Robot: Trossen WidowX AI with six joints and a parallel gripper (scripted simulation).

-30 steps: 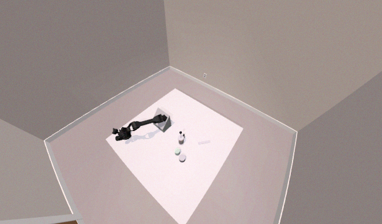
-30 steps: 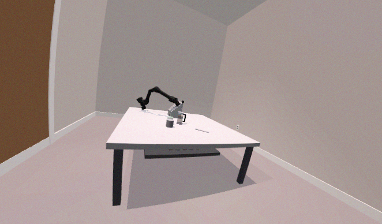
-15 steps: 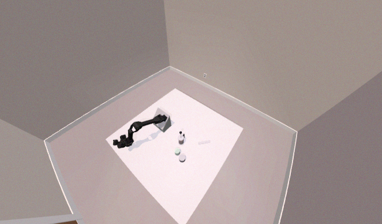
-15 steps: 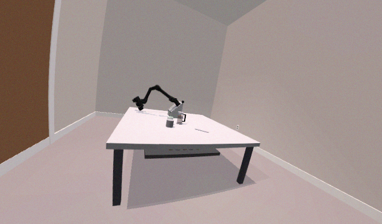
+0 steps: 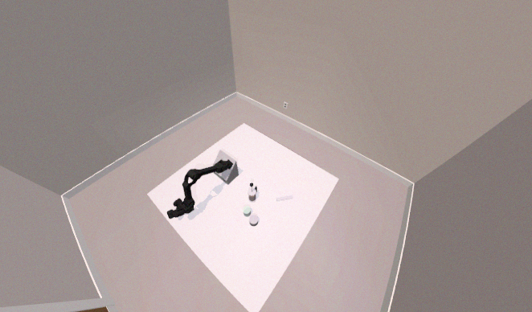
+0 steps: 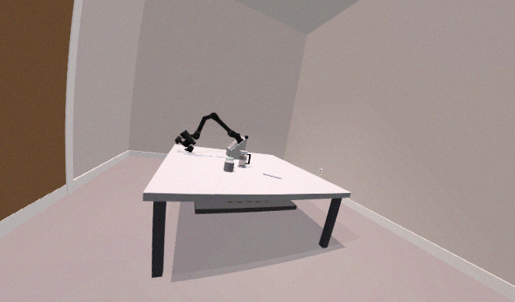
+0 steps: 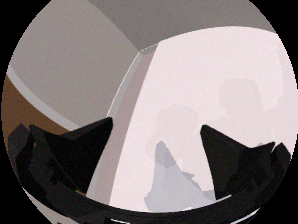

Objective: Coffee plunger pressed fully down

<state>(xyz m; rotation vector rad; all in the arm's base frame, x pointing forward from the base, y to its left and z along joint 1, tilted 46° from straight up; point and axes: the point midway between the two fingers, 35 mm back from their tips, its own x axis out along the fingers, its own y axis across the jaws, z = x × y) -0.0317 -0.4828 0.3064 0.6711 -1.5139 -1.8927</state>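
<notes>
Now: the coffee press 56 cm to the left of my gripper tip, 38 cm ahead of it and 9 cm above it. From my gripper tip the other things lie so: green-topped cup 45 cm ahead, 43 cm to the left.
</notes>
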